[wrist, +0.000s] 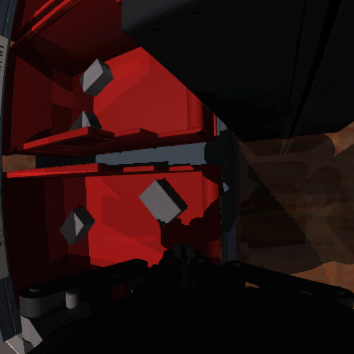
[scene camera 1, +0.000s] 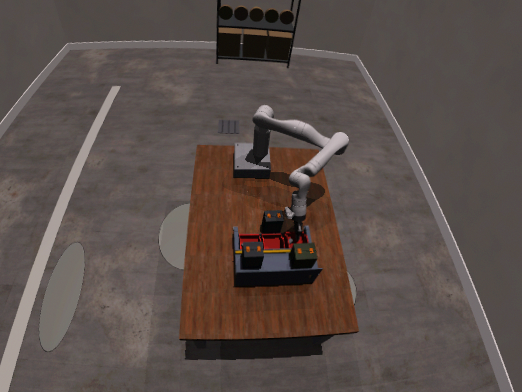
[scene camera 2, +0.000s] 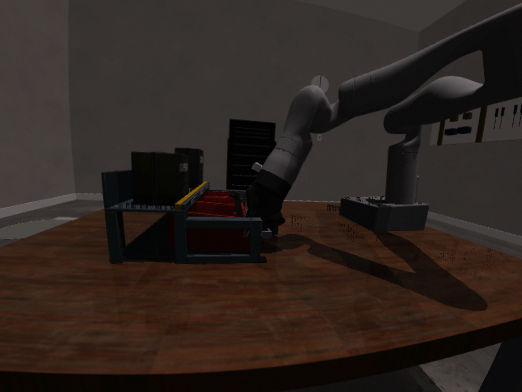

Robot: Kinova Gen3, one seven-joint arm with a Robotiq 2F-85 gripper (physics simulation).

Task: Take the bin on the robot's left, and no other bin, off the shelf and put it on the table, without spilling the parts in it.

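Where they show: gripper, fingertip midpoint: [wrist: 181,256] [scene camera 1: 297,239] [scene camera 2: 238,243]; arm's base at its link origin: [scene camera 1: 260,151] [scene camera 2: 399,202].
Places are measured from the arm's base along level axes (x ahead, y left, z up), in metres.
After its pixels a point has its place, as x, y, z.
A blue-grey shelf [scene camera 1: 273,274] {0.800, -0.002, 0.041} [scene camera 2: 113,211] {0.783, 0.215, 0.011} [wrist: 154,154] {0.596, 0.080, -0.079} stands on the wooden table [scene camera 1: 252,312] {0.933, -0.092, -0.085} [scene camera 2: 294,316] {0.504, 0.347, -0.085} [wrist: 316,211] {0.474, 0.125, -0.085} and holds three red bins side by side. The bin on the robot's left [scene camera 1: 291,241] {0.583, 0.126, -0.059} [scene camera 2: 210,240] {0.623, 0.193, -0.048} [wrist: 116,225] {0.632, 0.143, -0.068} sits in the shelf with two grey blocks [wrist: 162,201] {0.576, 0.117, -0.058} [wrist: 75,225] {0.666, 0.142, -0.049} in it. My gripper [scene camera 1: 298,229] {0.567, 0.161, -0.068} [scene camera 2: 269,229] [wrist: 181,256] {0.567, 0.161, -0.068} is shut and empty, low at this bin's rim on the robot's side. I cannot tell whether the fingers touch the rim. The middle bin [scene camera 1: 273,241] {0.572, 0.036, -0.076} [wrist: 140,91] {0.608, 0.022, -0.076} also holds two grey blocks.
Two dark boxes with orange labels [scene camera 1: 252,250] {0.729, -0.098, 0.138} [scene camera 1: 304,251] {0.727, 0.132, 0.113} stand on the shelf's top board. A third [scene camera 1: 273,219] {0.515, 0.024, 0.044} stands on the table just behind the shelf, close beside my wrist. The robot's base [scene camera 1: 252,162] {0.084, -0.052, -0.008} [scene camera 2: 383,211] {0.115, 0.054, -0.020} is at the table's far end.
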